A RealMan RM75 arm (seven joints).
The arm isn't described. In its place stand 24 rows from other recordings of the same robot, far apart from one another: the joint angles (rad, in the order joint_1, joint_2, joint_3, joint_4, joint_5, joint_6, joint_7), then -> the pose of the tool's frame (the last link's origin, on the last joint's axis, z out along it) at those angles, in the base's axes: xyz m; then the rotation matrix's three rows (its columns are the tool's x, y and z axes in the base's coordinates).
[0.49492, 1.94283, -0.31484, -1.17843, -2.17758, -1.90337, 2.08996] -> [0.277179, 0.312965, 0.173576], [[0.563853, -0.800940, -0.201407], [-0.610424, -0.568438, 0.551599], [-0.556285, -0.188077, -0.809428]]
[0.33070, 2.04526, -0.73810, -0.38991, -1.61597, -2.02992, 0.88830] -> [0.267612, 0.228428, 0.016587], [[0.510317, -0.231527, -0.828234], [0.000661, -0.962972, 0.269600], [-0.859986, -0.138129, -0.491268]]
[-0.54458, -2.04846, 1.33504, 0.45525, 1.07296, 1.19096, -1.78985] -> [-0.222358, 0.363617, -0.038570], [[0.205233, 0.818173, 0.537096], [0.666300, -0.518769, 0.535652], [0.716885, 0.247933, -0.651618]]
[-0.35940, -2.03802, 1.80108, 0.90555, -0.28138, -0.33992, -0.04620] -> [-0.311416, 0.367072, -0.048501], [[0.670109, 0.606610, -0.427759], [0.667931, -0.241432, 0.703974], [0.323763, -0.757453, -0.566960]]
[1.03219, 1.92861, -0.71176, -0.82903, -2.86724, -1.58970, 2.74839] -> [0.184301, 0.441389, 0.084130], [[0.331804, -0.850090, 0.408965], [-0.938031, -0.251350, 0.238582], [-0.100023, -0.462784, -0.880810]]
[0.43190, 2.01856, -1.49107, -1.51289, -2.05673, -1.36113, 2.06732] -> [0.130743, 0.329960, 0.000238], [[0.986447, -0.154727, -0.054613], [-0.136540, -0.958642, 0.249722], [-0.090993, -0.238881, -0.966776]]
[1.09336, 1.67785, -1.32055, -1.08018, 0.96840, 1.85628, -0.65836] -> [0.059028, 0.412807, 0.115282], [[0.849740, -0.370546, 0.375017], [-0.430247, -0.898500, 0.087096], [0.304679, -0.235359, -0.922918]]
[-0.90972, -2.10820, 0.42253, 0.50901, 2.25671, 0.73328, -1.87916] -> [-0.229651, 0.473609, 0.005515], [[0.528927, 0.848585, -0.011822], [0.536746, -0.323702, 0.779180], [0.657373, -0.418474, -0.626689]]
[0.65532, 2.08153, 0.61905, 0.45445, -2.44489, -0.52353, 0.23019] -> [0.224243, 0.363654, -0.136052], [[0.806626, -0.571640, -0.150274], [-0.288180, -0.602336, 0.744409], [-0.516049, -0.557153, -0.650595]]
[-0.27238, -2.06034, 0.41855, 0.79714, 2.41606, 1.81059, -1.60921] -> [-0.361780, 0.211314, 0.036308], [[0.553110, 0.812859, 0.182565], [0.765214, -0.582335, 0.274468], [0.329417, -0.012110, -0.944107]]
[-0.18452, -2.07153, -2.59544, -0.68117, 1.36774, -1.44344, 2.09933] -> [-0.352986, 0.275274, 0.101964], [[0.648151, 0.680643, 0.341503], [-0.031773, -0.423893, 0.905155], [0.760848, -0.597528, -0.253120]]
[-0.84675, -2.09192, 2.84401, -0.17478, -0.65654, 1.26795, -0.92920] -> [-0.215250, 0.392496, -0.051481], [[0.688540, 0.537149, 0.487220], [0.186895, -0.780584, 0.596456], [0.700702, -0.319625, -0.637854]]
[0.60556, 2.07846, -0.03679, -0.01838, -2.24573, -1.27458, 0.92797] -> [0.272562, 0.315760, -0.081775], [[0.599138, -0.667390, -0.442295], [-0.381725, -0.723703, 0.574926], [-0.703790, -0.175625, -0.688357]]
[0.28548, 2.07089, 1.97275, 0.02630, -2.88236, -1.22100, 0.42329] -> [0.438579, 0.246495, 0.070300], [[0.484509, -0.812462, 0.324277], [0.169724, 0.450955, 0.876261], [-0.858164, -0.369519, 0.356386]]
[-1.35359, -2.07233, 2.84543, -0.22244, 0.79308, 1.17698, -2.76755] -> [-0.174303, 0.413294, -0.068351], [[0.233669, 0.844349, -0.482155], [0.964595, -0.263674, 0.005731], [-0.122292, -0.466423, -0.876067]]
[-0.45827, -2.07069, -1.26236, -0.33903, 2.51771, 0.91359, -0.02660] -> [-0.313910, 0.375388, 0.003887], [[0.713621, 0.699702, 0.034078], [-0.022547, -0.025679, 0.999416], [0.700169, -0.713973, -0.002549]]
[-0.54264, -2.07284, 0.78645, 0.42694, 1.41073, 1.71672, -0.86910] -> [-0.214601, 0.327221, 0.013021], [[0.555762, 0.240616, 0.795759], [-0.174540, -0.902093, 0.394669], [0.812813, -0.358234, -0.459352]]
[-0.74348, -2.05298, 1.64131, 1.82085, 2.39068, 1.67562, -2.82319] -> [-0.022869, 0.302722, -0.002646], [[0.943871, 0.243944, -0.222710], [0.296581, -0.922712, 0.246258], [-0.145424, -0.298487, -0.943270]]
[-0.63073, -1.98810, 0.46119, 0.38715, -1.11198, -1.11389, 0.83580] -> [-0.315431, 0.386518, 0.019352], [[-0.176439, 0.974883, 0.135914], [0.730465, 0.037130, 0.681940], [0.659766, 0.219601, -0.718669]]
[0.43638, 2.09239, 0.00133, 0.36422, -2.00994, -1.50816, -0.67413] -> [0.228871, 0.250467, -0.095174], [[0.765023, 0.027199, -0.643429], [0.600383, -0.391571, 0.697289], [-0.232982, -0.919746, -0.315891]]
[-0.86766, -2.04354, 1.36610, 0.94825, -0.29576, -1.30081, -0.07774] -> [-0.189458, 0.424583, -0.003877], [[0.347675, 0.706303, -0.616650], [0.928747, -0.169184, 0.329858], [0.128653, -0.687395, -0.714798]]
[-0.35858, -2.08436, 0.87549, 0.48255, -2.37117, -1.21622, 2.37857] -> [-0.310800, 0.350150, 0.075995], [[0.547484, 0.754321, 0.362301], [-0.202417, -0.300719, 0.931985], [0.811966, -0.583583, -0.011951]]
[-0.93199, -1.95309, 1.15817, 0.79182, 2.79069, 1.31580, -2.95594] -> [-0.209813, 0.442798, 0.036008], [[0.365198, 0.730187, -0.577458], [0.927155, -0.229485, 0.296175], [0.083745, -0.643556, -0.760804]]
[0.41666, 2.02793, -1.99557, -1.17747, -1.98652, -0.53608, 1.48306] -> [0.165148, 0.338616, -0.105884], [[0.934915, 0.351362, -0.049785], [0.330932, -0.812571, 0.479804], [0.128131, -0.465051, -0.875962]]
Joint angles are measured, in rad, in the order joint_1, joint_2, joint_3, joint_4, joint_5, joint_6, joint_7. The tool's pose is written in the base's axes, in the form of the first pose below.
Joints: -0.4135, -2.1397, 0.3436, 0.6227, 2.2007, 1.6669, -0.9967
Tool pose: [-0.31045, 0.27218, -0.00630], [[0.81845, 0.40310, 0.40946], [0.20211, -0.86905, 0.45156], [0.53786, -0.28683, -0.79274]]
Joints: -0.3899, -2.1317, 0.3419, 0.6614, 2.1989, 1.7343, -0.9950
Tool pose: [-0.31221, 0.26305, 0.00495], [[0.82097, 0.37943, 0.42666], [0.18102, -0.88167, 0.43576], [0.54151, -0.28051, -0.79251]]
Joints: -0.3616, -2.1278, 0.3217, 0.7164, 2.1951, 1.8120, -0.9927
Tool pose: [-0.31437, 0.25212, 0.01955], [[0.82136, 0.35851, 0.44367], [0.15337, -0.88796, 0.43360], [0.54941, -0.28810, -0.78432]]
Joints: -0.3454, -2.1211, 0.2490, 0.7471, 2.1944, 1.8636, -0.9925
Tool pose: [-0.31980, 0.24486, 0.03564], [[0.80792, 0.37694, 0.45297], [0.13624, -0.86732, 0.47875], [0.57333, -0.32508, -0.75207]]
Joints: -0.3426, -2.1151, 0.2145, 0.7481, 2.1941, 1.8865, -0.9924
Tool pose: [-0.32150, 0.24214, 0.04185], [[0.79744, 0.38695, 0.46300], [0.12880, -0.85878, 0.49589], [0.58950, -0.33581, -0.73466]]
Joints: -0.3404, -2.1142, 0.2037, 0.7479, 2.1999, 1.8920, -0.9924
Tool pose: [-0.32268, 0.24043, 0.04276], [[0.79502, 0.39239, 0.46257], [0.13211, -0.85629, 0.49932], [0.59202, -0.33586, -0.73261]]
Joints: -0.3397, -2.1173, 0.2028, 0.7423, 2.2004, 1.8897, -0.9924
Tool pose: [-0.32245, 0.23990, 0.04062], [[0.79059, 0.39784, 0.46550], [0.13636, -0.85549, 0.49954], [0.59697, -0.33146, -0.73059]]
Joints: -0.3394, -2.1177, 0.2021, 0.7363, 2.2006, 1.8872, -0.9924
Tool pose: [-0.32259, 0.23970, 0.03945], [[0.78751, 0.40221, 0.46697], [0.13978, -0.85451, 0.50028], [0.60024, -0.32870, -0.72915]]
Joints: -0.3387, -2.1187, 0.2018, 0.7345, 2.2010, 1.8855, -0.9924
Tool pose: [-0.32274, 0.23944, 0.03874], [[0.78630, 0.40474, 0.46683], [0.14194, -0.85369, 0.50106], [0.60132, -0.32772, -0.72870]]
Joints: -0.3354, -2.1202, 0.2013, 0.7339, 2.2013, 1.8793, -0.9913
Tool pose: [-0.32397, 0.23878, 0.03803], [[0.78661, 0.41009, 0.46160], [0.14600, -0.84992, 0.50627], [0.59994, -0.33084, -0.72843]]
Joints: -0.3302, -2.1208, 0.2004, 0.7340, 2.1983, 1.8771, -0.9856
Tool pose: [-0.32522, 0.23749, 0.03817], [[0.78753, 0.41150, 0.45878], [0.14391, -0.84663, 0.51235], [0.59925, -0.33747, -0.72596]]
